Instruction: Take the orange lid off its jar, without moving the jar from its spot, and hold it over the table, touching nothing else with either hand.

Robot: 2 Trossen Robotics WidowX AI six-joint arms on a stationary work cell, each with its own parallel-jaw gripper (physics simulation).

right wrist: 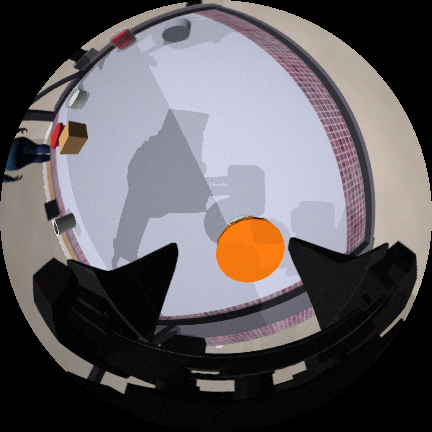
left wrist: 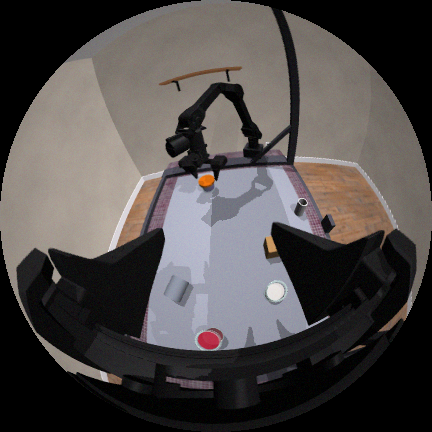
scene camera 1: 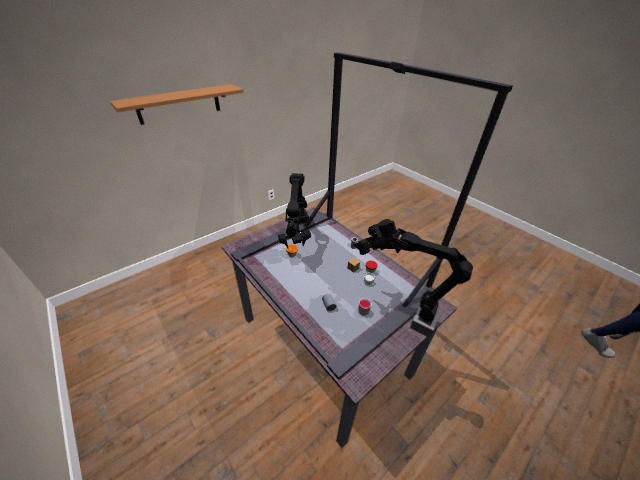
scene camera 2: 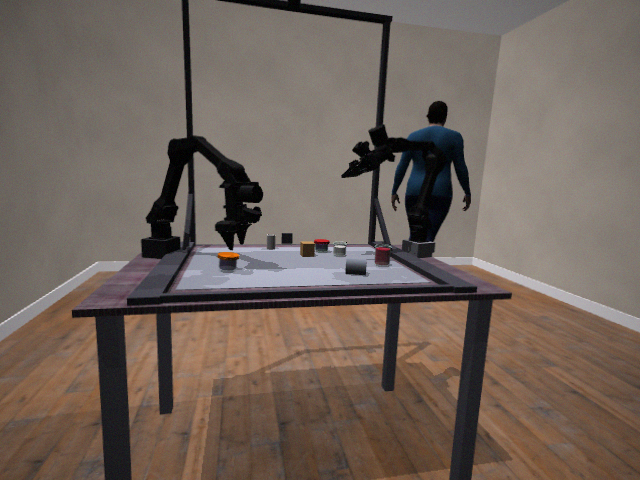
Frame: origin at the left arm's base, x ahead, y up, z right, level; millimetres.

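Seen in the pictures: left gripper, fingertip midpoint: [left wrist: 217,231] [scene camera 2: 345,175]; right gripper, fingertip midpoint: [right wrist: 234,246] [left wrist: 205,178] [scene camera 1: 295,247] [scene camera 2: 236,247]; left arm's base at its link origin: [scene camera 1: 426,317] [scene camera 2: 418,241]; right arm's base at its link origin: [left wrist: 253,146] [scene camera 2: 161,237].
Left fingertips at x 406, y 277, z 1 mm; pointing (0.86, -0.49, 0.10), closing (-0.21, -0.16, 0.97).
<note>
Pixels of each thing's top centre, then the offset from my left fingertips to it.
- orange lid at its top centre: [right wrist: 251,255] [scene camera 2: 228,253] [left wrist: 205,178] [scene camera 1: 292,248] dx +441, dy -278, dz +22 mm
- orange-brown block at its top centre: [right wrist: 62,136] [left wrist: 274,242] [scene camera 2: 307,242] [scene camera 1: 354,261] dx +77, dy -284, dz +146 mm
- white-filled jar at its top centre: [left wrist: 276,290] [scene camera 2: 340,242] [scene camera 1: 369,275] dx -51, dy -282, dz +94 mm
- red-filled jar at its top centre: [left wrist: 206,341] [scene camera 2: 383,245] [scene camera 1: 365,302] dx -124, dy -260, dz -103 mm
- lying grey cylinder at its top centre: [left wrist: 171,286] [scene camera 2: 356,259] [scene camera 1: 329,299] dx +45, dy -285, dz -171 mm
- upright grey tube at its top centre: [right wrist: 55,227] [left wrist: 302,201] [scene camera 2: 271,234] dx +172, dy -277, dz +322 mm
The orange lid [scene camera 1: 292,249] [scene camera 2: 227,255] [left wrist: 206,181] [right wrist: 250,249] sits on its dark-filled glass jar [scene camera 2: 228,264] [left wrist: 209,188]. The jar stands upright at the left of the table in scene camera 2. My right gripper [scene camera 1: 295,243] [scene camera 2: 236,245] [right wrist: 234,246] is open and points down just above the lid, with nothing between its fingers. In the right wrist view the lid lies between the two fingertips in the picture, closer to the finger at the right. My left gripper [scene camera 2: 343,176] [left wrist: 217,231] is open and empty, high over the far side of the table.
An orange-brown block [scene camera 1: 353,265] [scene camera 2: 307,249], a red-lidded jar [scene camera 1: 371,265] [scene camera 2: 321,244] and a white-filled jar [scene camera 1: 369,279] [left wrist: 275,291] stand mid-table. A red-filled jar [scene camera 1: 364,306] [scene camera 2: 382,256], a lying grey cylinder [scene camera 1: 329,302] [scene camera 2: 355,267] and an upright grey tube [scene camera 2: 270,241] [left wrist: 300,207] stand farther off.
</note>
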